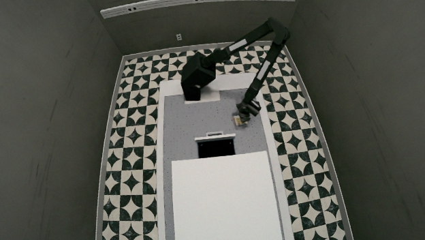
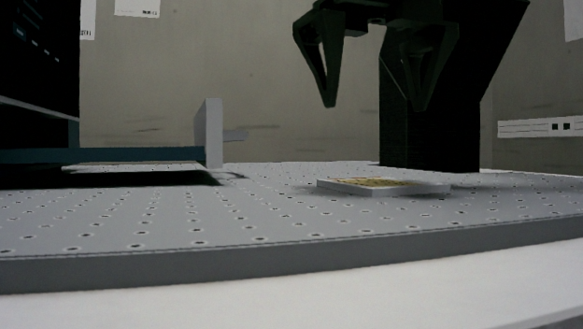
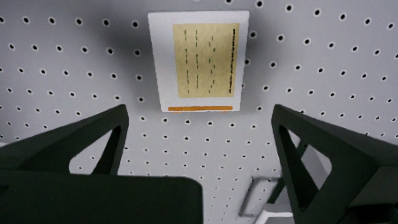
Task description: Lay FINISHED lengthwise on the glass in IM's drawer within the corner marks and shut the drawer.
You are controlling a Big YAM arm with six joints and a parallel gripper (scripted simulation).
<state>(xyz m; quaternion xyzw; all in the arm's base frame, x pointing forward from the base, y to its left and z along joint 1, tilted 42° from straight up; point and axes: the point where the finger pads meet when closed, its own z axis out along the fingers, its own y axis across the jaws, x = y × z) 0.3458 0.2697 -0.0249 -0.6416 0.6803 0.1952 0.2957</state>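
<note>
My gripper is now 10 mm to the left of the cassette FINISHED and 80 mm above it. From my hand the other things lie so: drawer 230 mm ahead, 230 mm to the right, 40 mm below.
</note>
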